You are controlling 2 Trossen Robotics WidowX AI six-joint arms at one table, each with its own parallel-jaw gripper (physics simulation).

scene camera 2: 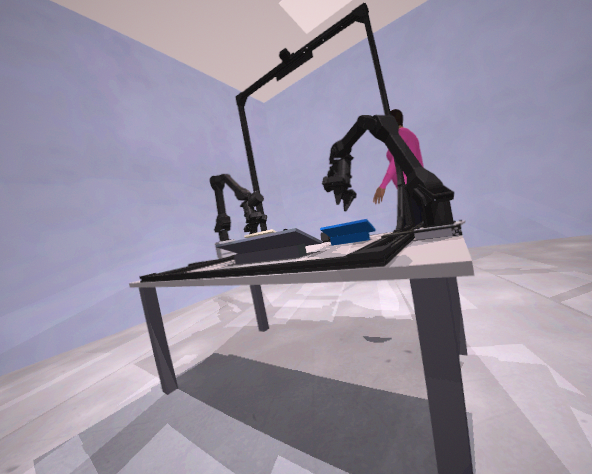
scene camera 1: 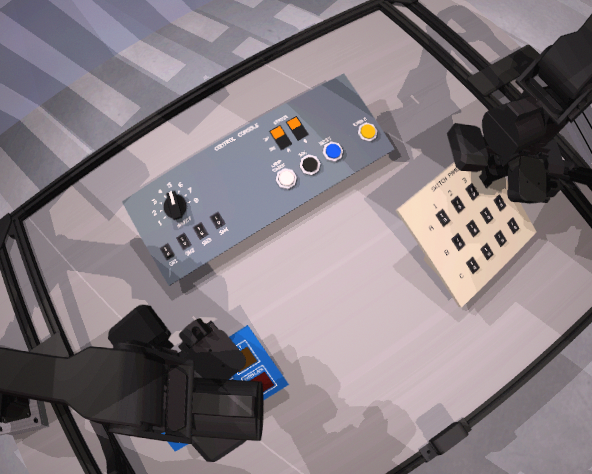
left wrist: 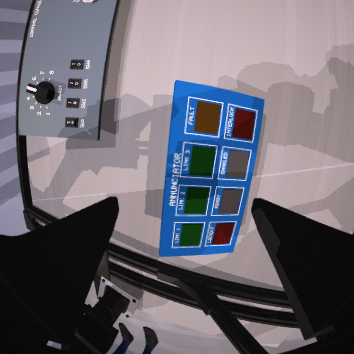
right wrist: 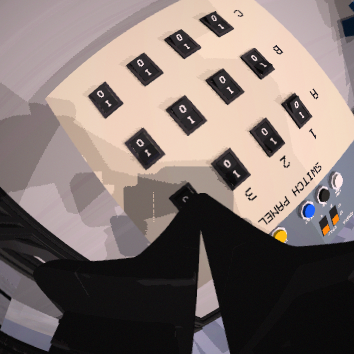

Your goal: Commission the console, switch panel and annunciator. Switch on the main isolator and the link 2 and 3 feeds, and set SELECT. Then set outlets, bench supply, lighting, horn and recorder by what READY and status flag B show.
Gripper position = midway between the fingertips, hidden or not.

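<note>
The right gripper (scene camera 1: 483, 180) is visible, and the right wrist view shows this gripper too (right wrist: 197, 199). The left gripper (scene camera 1: 192, 375) is open and holds nothing; scene camera 2 also shows this left gripper (scene camera 2: 341, 208), as does the left wrist view (left wrist: 185, 204).
</note>
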